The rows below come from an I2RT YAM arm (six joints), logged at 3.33 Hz.
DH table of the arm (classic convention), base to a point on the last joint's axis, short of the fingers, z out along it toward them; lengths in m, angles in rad. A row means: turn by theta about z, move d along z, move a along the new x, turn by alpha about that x. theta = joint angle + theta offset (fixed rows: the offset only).
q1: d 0.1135  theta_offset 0  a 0.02  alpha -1.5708
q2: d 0  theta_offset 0  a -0.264  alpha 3.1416
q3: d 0  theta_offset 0.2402  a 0.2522  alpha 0
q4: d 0  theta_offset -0.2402  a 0.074  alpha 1.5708
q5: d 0  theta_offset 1.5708  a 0  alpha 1.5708
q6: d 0.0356  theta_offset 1.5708  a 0  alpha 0
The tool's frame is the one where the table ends.
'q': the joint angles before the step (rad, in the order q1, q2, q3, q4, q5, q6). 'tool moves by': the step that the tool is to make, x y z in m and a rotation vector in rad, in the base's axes. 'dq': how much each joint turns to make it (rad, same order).
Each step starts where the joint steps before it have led.
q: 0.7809 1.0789 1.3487 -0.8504 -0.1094 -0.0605
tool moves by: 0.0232 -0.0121 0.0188 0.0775 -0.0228 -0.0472
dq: -0.1309 0.0415 0.0750 0.0336 -0.0941 -0.0064
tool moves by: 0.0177 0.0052 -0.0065 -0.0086 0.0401 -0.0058
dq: -0.0330 0.0579 0.0150 0.0057 -0.0319 0.0007
